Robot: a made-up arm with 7 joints.
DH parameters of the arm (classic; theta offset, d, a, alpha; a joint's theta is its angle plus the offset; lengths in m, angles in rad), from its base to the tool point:
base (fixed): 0 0.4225 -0.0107 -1.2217
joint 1: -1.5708 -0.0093 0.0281 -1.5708
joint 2: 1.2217 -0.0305 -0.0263 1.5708
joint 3: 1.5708 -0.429 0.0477 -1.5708
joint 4: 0 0.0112 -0.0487 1.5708
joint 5: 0 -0.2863 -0.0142 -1.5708
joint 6: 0 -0.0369 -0.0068 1.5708
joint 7: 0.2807 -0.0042 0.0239 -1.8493
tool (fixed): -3.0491 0.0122 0 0
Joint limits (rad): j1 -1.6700..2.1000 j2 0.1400..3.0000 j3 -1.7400..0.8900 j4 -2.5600..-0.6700 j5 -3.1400..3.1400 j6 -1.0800..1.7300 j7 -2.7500..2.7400
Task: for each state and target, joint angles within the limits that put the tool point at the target. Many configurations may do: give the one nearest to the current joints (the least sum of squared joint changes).
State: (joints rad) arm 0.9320 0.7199 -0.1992 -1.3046 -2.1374 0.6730 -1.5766
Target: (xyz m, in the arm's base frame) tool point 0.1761 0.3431 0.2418
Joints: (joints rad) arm 0.5233 1.0506 0.0153 -2.2237 -2.2858 0.7029 -1.5708
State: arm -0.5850 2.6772 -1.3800 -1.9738 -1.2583 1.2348 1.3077
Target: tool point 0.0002 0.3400 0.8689
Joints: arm -0.4288 2.8763 -1.1371 -1.6552 -1.2465 1.2089 1.3178
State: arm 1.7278 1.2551 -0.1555 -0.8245 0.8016 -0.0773 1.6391
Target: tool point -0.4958 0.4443 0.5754
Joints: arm 1.9339 1.2083 -0.2092 -0.8240 0.8141 -0.0474 1.6423
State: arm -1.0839 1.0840 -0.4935 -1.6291 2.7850 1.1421 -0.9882
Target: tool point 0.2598 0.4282 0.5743
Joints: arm -0.7866 1.9950 -1.0382 -1.5787 2.7242 1.1570 -0.9632
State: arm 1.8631 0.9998 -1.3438 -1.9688 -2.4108 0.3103 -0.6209
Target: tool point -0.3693 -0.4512 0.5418
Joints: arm 2.1000 0.2414 -1.7216 -1.5521 -2.3409 0.3320 -0.6539
